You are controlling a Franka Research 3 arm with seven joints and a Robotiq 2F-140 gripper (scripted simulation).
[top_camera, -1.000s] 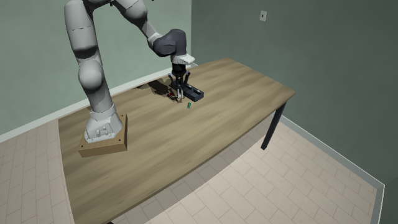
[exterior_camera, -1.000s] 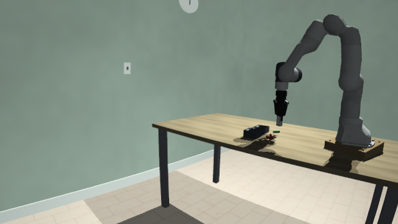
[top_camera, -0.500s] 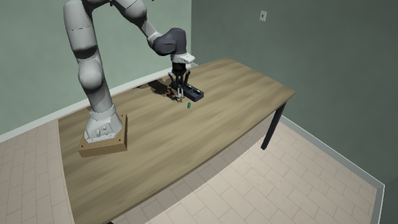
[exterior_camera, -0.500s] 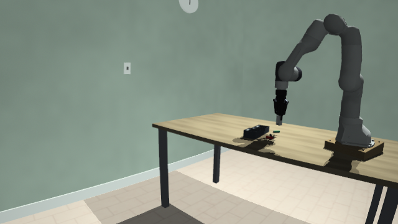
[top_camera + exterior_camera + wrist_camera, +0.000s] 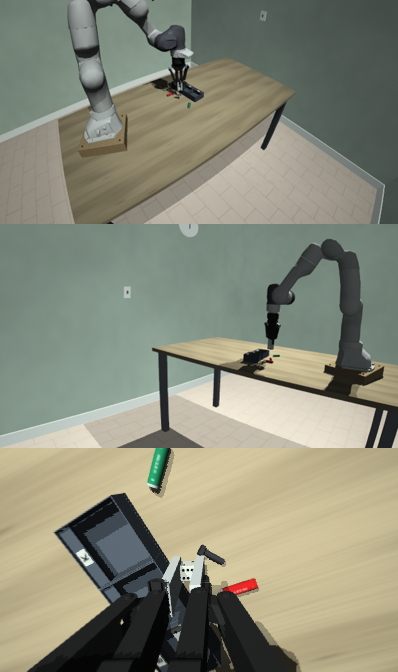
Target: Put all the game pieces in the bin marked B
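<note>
Right now my hand is 12 cm to the right of the white domino, 8 cm above it and 5 cm short of it. Round my hand: dark bin 8 cm below, 7 cm ahead, 4 cm to the left; then black bolt 10 cm below, 1 cm to the left, 1 cm behind; then white die 3 cm below.
</note>
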